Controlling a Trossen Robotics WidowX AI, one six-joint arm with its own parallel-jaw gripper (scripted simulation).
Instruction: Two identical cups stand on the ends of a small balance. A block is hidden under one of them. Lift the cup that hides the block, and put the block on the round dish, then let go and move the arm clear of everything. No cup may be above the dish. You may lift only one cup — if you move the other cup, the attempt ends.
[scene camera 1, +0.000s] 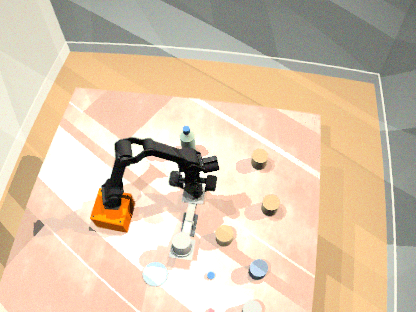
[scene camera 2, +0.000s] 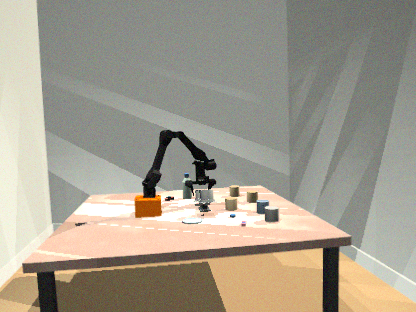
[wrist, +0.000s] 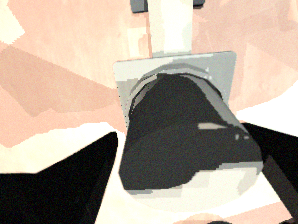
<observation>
My gripper (wrist: 177, 132) is 0.11 m from the lens. A cup (wrist: 185, 149) is 0.07 m from the lens.
</observation>
